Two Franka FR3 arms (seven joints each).
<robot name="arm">
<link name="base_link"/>
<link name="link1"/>
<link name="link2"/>
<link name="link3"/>
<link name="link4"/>
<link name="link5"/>
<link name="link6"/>
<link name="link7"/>
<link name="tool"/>
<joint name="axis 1" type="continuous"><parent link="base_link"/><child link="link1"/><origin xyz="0.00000 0.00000 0.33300"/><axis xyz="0 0 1"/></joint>
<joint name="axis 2" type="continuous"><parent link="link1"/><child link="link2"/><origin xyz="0.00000 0.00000 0.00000"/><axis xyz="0 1 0"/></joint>
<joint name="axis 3" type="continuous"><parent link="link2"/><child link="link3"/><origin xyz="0.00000 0.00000 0.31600"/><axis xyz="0 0 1"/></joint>
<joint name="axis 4" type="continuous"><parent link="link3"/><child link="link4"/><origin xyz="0.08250 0.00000 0.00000"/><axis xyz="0 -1 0"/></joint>
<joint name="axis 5" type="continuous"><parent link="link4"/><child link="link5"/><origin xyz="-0.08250 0.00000 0.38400"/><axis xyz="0 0 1"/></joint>
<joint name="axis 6" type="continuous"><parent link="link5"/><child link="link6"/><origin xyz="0.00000 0.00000 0.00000"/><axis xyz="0 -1 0"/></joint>
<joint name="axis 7" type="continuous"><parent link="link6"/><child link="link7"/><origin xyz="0.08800 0.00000 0.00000"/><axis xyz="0 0 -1"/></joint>
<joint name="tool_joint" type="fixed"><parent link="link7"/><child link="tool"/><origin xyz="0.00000 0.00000 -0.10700" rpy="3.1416 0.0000 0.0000"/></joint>
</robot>
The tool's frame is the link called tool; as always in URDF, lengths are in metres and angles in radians. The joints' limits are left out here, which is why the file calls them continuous.
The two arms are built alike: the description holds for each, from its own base.
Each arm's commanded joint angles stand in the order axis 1, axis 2, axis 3, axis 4, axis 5, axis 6, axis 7.
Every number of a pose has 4 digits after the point.
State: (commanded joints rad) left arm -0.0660 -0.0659 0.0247 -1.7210 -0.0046 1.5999 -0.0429; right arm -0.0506 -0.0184 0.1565 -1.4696 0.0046 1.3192 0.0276
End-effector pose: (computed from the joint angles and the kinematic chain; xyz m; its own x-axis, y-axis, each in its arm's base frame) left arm 0.5326 -0.0221 0.5919 0.9985 0.0017 -0.0554 0.0019 -1.0000 0.0038; right arm 0.5182 0.0566 0.6604 0.9882 0.0780 -0.1318 0.0790 -0.9969 0.0019
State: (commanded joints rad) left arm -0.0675 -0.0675 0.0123 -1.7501 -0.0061 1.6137 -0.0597; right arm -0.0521 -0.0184 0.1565 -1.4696 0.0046 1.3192 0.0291
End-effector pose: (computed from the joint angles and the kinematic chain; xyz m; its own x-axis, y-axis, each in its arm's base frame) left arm 0.5314 -0.0298 0.5802 0.9976 0.0048 -0.0691 0.0050 -1.0000 0.0028; right arm 0.5183 0.0558 0.6604 0.9884 0.0751 -0.1318 0.0760 -0.9971 0.0021
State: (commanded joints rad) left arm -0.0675 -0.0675 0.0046 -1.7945 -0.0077 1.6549 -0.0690; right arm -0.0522 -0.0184 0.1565 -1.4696 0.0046 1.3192 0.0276
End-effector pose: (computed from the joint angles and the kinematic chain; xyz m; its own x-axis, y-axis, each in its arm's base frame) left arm 0.5321 -0.0342 0.5625 0.9974 0.0069 -0.0724 0.0071 -1.0000 0.0029; right arm 0.5183 0.0558 0.6604 0.9883 0.0765 -0.1318 0.0774 -0.9970 0.0019
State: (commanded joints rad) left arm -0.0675 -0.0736 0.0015 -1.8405 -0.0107 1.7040 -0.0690; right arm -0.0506 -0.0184 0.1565 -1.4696 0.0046 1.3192 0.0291
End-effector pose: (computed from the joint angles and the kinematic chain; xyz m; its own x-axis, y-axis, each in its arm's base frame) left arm 0.5316 -0.0361 0.5480 0.9980 0.0045 -0.0634 0.0049 -1.0000 0.0062; right arm 0.5182 0.0566 0.6604 0.9883 0.0765 -0.1318 0.0775 -0.9970 0.0021
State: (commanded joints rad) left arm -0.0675 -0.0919 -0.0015 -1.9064 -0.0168 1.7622 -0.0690; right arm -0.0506 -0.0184 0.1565 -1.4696 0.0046 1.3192 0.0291
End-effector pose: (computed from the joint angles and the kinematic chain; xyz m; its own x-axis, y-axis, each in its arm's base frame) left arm 0.5266 -0.0379 0.5312 0.9986 0.0033 -0.0533 0.0040 -0.9999 0.0125; right arm 0.5182 0.0566 0.6604 0.9883 0.0765 -0.1318 0.0775 -0.9970 0.0021
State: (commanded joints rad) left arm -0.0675 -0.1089 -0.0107 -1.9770 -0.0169 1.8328 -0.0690; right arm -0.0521 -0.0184 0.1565 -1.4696 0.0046 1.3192 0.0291
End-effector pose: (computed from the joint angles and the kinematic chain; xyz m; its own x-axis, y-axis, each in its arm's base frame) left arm 0.5214 -0.0424 0.5125 0.9993 -0.0047 -0.0363 -0.0042 -0.9999 0.0125; right arm 0.5183 0.0558 0.6604 0.9884 0.0751 -0.1318 0.0760 -0.9971 0.0021
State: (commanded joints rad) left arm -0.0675 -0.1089 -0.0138 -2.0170 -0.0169 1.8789 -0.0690; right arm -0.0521 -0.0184 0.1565 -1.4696 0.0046 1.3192 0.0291
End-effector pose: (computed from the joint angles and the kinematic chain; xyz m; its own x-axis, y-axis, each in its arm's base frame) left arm 0.5203 -0.0439 0.4973 0.9995 -0.0070 -0.0302 -0.0066 -0.9999 0.0124; right arm 0.5183 0.0558 0.6604 0.9884 0.0751 -0.1318 0.0760 -0.9971 0.0021
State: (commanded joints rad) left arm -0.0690 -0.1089 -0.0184 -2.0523 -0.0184 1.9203 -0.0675; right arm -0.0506 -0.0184 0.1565 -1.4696 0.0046 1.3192 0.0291
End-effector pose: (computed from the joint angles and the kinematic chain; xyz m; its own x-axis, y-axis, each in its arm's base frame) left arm 0.5187 -0.0470 0.4841 0.9996 -0.0134 -0.0241 -0.0131 -0.9998 0.0135; right arm 0.5182 0.0566 0.6604 0.9883 0.0765 -0.1318 0.0775 -0.9970 0.0021
